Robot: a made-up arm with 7 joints. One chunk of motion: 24 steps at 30 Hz.
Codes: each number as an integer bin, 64 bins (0 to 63) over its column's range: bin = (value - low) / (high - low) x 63, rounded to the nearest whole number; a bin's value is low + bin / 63 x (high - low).
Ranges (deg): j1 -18..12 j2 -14..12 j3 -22..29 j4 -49..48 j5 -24..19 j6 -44..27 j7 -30..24
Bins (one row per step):
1: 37 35 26 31 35 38 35
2: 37 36 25 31 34 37 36
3: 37 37 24 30 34 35 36
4: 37 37 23 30 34 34 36
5: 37 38 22 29 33 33 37
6: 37 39 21 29 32 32 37
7: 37 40 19 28 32 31 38
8: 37 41 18 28 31 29 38
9: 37 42 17 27 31 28 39
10: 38 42 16 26 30 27 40
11: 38 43 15 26 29 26 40
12: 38 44 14 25 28 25 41
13: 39 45 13 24 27 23 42
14: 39 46 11 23 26 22 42
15: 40 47 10 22 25 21 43
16: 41 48 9 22 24 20 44
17: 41 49 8 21 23 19 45
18: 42 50 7 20 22 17 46
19: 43 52 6 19 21 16 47
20: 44 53 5 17 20 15 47
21: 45 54 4 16 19 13 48
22: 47 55 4 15 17 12 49
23: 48 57 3 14 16 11 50
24: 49 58 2 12 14 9 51
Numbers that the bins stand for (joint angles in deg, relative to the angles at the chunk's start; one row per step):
1: -0.38 0.44 -0.95 -1.27 -0.11 -1.17 0.00
2: -0.38 0.86 -1.76 -1.27 -0.79 -2.30 0.86
3: -0.38 1.27 -2.57 -2.81 -0.79 -4.56 0.86
4: -0.38 1.27 -3.38 -2.81 -0.79 -5.68 0.86
5: -0.38 1.68 -4.19 -4.35 -1.48 -6.81 1.71
6: -0.38 2.10 -5.00 -4.35 -2.16 -7.94 1.71
7: -0.38 2.51 -6.62 -5.89 -2.16 -9.06 2.57
8: -0.38 2.92 -7.43 -5.89 -2.84 -11.32 2.57
9: -0.38 3.33 -8.24 -7.43 -2.84 -12.44 3.43
10: 0.10 3.33 -9.05 -8.97 -3.52 -13.57 4.29
11: 0.10 3.75 -9.86 -8.97 -4.21 -14.70 4.29
12: 0.10 4.16 -10.67 -10.51 -4.89 -15.83 5.14
13: 0.57 4.57 -11.48 -12.05 -5.57 -18.08 6.00
14: 0.57 4.98 -13.10 -13.59 -6.25 -19.21 6.00
15: 1.05 5.40 -13.90 -15.13 -6.94 -20.33 6.86
16: 1.52 5.81 -14.71 -15.13 -7.62 -21.46 7.71
17: 1.52 6.22 -15.52 -16.67 -8.30 -22.59 8.57
18: 2.00 6.63 -16.33 -18.21 -8.98 -24.84 9.43
19: 2.48 7.46 -17.14 -19.75 -9.67 -25.97 10.29
20: 2.95 7.87 -17.95 -22.83 -10.35 -27.10 10.29
21: 3.43 8.29 -18.76 -24.37 -11.03 -29.35 11.14
22: 4.38 8.70 -18.76 -25.90 -12.40 -30.48 12.00
23: 4.86 9.52 -19.57 -27.44 -13.08 -31.60 12.86
24: 5.33 9.94 -20.38 -30.52 -14.44 -33.86 13.71

